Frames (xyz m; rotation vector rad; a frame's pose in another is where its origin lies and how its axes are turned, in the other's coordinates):
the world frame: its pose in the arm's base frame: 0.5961 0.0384 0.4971 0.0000 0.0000 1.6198
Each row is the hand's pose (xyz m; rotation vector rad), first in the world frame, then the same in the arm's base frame.
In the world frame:
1: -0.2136 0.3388 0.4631 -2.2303 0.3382 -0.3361
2: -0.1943 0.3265 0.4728 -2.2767 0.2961 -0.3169
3: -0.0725 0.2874 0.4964 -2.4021 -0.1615 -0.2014
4: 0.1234 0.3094 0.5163 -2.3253 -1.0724 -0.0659
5: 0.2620 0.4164 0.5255 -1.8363 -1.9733 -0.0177
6: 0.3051 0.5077 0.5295 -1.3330 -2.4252 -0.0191
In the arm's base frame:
1: 0.2682 -0.1915 0.9602 -1.8100 -1.4031 0.5347
2: 0.2795 -0.1717 0.9699 -1.8128 -1.4676 0.5231
3: 0.3126 -0.0481 0.9935 -1.5804 -1.9002 0.5393
4: 0.2810 0.1465 1.0134 -0.8577 -2.5140 0.5272
5: 0.1674 0.2797 1.0226 0.1686 -2.7855 0.4457
6: 0.0741 0.3183 1.0266 0.8621 -2.7161 0.3771

